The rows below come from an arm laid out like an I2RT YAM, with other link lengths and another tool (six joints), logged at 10 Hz.
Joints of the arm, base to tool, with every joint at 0 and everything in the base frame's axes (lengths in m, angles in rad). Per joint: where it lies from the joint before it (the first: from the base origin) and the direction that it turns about. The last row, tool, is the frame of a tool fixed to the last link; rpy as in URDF.
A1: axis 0 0 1 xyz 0 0 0.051
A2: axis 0 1 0 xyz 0.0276 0.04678 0.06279
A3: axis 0 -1 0 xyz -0.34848 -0.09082 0
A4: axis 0 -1 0 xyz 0.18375 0.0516 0.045
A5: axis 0 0 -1 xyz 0.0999 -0.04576 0.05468
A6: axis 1 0 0 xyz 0.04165 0 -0.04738
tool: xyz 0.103 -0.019 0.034 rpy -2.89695 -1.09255 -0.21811
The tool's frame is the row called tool.
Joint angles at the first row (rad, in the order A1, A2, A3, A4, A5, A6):
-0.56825, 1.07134, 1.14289, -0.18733, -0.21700, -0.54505
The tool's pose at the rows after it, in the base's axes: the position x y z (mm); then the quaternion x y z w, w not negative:
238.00 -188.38 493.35 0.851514 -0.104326 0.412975 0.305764
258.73 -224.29 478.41 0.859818 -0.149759 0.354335 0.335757
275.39 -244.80 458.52 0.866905 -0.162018 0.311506 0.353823
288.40 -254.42 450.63 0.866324 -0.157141 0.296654 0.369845
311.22 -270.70 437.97 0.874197 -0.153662 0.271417 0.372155
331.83 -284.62 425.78 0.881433 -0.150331 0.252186 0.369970
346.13 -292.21 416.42 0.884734 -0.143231 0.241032 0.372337
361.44 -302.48 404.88 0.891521 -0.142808 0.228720 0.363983
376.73 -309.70 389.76 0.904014 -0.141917 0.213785 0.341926
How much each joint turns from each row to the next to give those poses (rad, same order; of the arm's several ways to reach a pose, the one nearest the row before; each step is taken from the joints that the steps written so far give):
0.00376, 0.03027, -0.06031, 0.12932, 0.18784, -0.01988
-0.00001, 0.10541, 0.04268, -0.01037, 0.14031, -0.02671
-0.00001, 0.07332, -0.00170, 0.01830, 0.06750, -0.03353
0.00140, 0.04692, -0.00698, 0.04630, 0.02180, -0.03745
0.00015, 0.08413, 0.04394, -0.00388, 0.01630, -0.01816
0.00000, 0.07523, 0.04420, -0.00757, 0.00756, -0.00818
0.00239, 0.04844, 0.01807, 0.01198, 0.00329, -0.01636
-0.00086, 0.05741, 0.03849, -0.01459, -0.00091, 0.00770
0.00260, 0.05513, 0.05181, -0.05320, -0.01273, 0.02801

